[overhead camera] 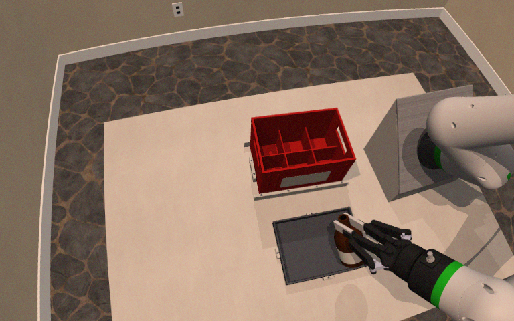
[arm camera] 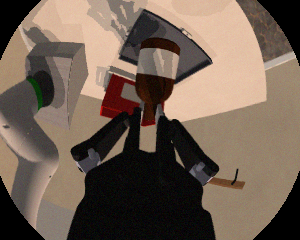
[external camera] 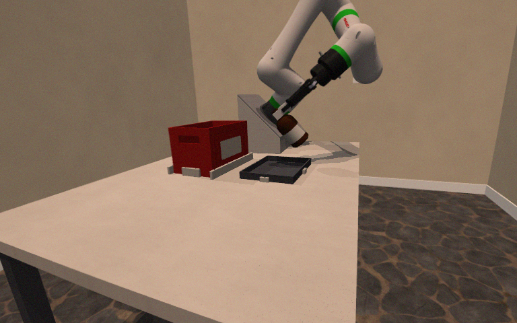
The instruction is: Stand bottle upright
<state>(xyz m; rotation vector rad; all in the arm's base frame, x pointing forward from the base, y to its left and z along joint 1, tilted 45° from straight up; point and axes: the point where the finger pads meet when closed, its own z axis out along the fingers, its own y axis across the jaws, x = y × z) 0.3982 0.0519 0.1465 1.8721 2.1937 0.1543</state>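
Right now the brown bottle is 10 mm behind my hand, 20 mm to the left of it and 50 mm below it. The rest, counted from my hand: red crate 290 mm to the right, 130 mm below; dark grey tray 30 mm ahead, 10 mm to the right, 210 mm below.
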